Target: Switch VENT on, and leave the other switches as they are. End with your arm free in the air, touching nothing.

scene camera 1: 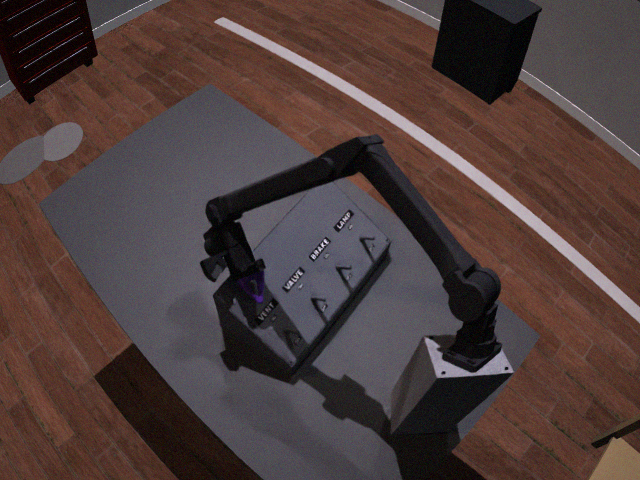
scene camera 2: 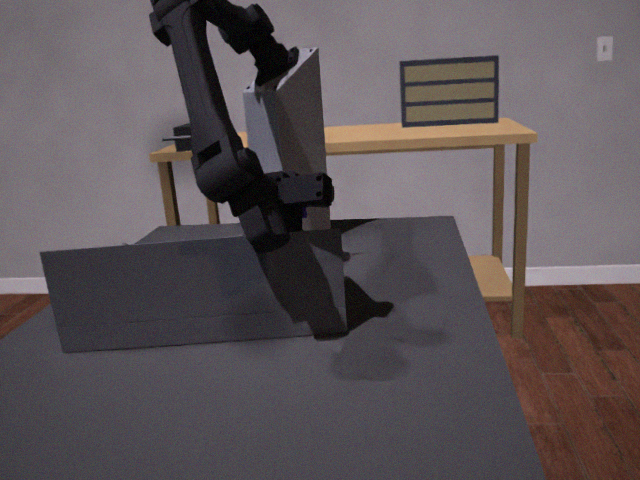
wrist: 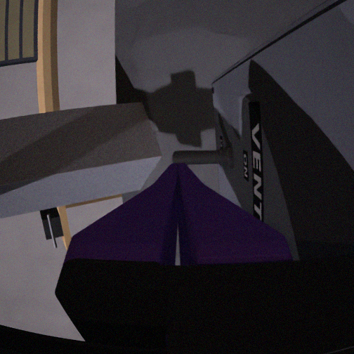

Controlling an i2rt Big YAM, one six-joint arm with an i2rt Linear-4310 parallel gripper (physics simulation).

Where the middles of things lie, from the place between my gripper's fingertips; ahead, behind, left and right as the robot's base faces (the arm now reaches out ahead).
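Grey sloped switch panel [scene camera 2: 210, 290]: my hand 19 cm to the left of it, 10 cm above it, 2 cm short of it.
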